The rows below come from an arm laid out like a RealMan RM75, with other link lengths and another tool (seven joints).
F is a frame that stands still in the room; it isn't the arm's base.
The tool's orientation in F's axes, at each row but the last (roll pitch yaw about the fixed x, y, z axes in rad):
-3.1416, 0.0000, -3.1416
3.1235, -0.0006, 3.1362
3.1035, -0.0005, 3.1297
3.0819, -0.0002, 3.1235
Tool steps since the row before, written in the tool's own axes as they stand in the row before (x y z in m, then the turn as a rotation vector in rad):
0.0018, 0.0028, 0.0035, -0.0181, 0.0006, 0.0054
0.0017, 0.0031, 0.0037, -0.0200, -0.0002, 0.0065
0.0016, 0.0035, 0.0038, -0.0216, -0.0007, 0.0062
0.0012, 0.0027, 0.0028, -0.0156, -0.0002, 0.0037
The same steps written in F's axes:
-0.0018, 0.0028, -0.0035, 0.0181, 0.0006, -0.0054
-0.0017, 0.0032, -0.0036, 0.0200, -0.0002, -0.0065
-0.0016, 0.0037, -0.0037, 0.0216, -0.0007, -0.0062
-0.0011, 0.0029, -0.0026, 0.0156, -0.0003, -0.0037

